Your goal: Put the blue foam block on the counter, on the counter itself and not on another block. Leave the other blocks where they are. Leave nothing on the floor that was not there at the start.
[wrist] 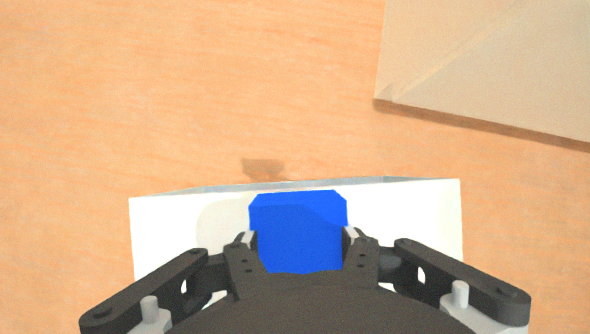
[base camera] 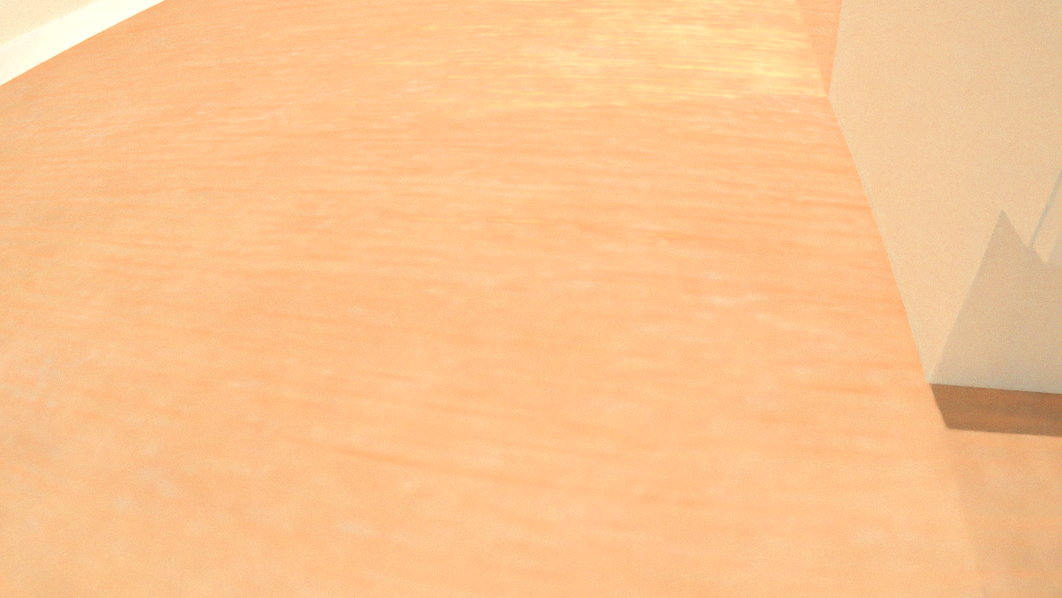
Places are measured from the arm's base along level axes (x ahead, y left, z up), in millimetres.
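Pixels of known places: gripper, fingertip midpoint: [wrist: 299, 236].
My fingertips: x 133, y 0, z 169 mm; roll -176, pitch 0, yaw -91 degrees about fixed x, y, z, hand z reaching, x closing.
Observation:
Behind a point stands the place of what it marks.
The blue foam block [wrist: 299, 215] @[x 150, y -1, z 187 mm] is between the two fingertips in the wrist view, at the lower middle. My gripper [wrist: 299, 236] @[x 133, y 0, z 169 mm] is shut on it, one finger on its left side and one on its right. The block is held above a white box-like body [wrist: 407, 205] @[x 117, y -165, z -14 mm], with the wood floor beyond. How high it hangs is hard to tell. The counter's top does not show in either view, nor do the other blocks. The gripper does not show in the base camera view.
A beige cabinet-like unit [base camera: 943, 148] @[x 495, y -285, z -263 mm] [wrist: 480, 65] @[x 322, y -296, z -6 mm] with a brown recessed base stands at the right in the base camera view and upper right in the wrist view. A pale wall strip [base camera: 66, 37] @[x 1757, y 1399, z -365 mm] runs at the upper left over the wood floor [base camera: 475, 312] @[x 493, y 71, z -397 mm] [wrist: 150, 90] @[x 458, y 437, z -397 mm].

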